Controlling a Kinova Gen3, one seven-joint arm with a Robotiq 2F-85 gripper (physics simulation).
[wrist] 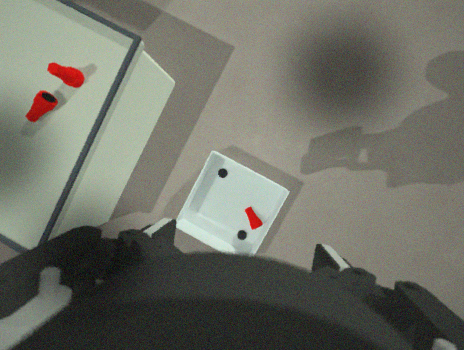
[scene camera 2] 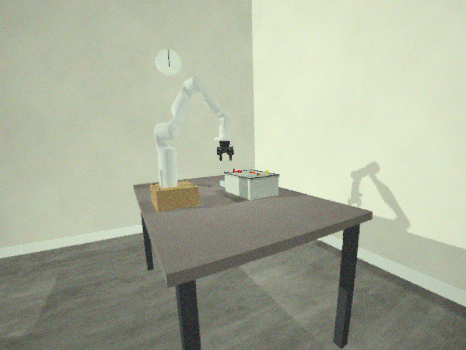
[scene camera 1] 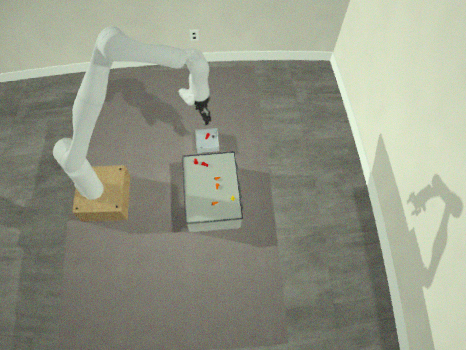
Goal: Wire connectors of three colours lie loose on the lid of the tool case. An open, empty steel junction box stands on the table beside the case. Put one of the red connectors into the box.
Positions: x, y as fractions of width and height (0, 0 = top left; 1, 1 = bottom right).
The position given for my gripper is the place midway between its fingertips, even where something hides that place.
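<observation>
Tool case (scene camera 1: 0.43, 0.55), and again at (wrist: 0.15, 0.48). Junction box (wrist: 0.46, 0.61). My gripper (wrist: 0.52, 0.71).
</observation>
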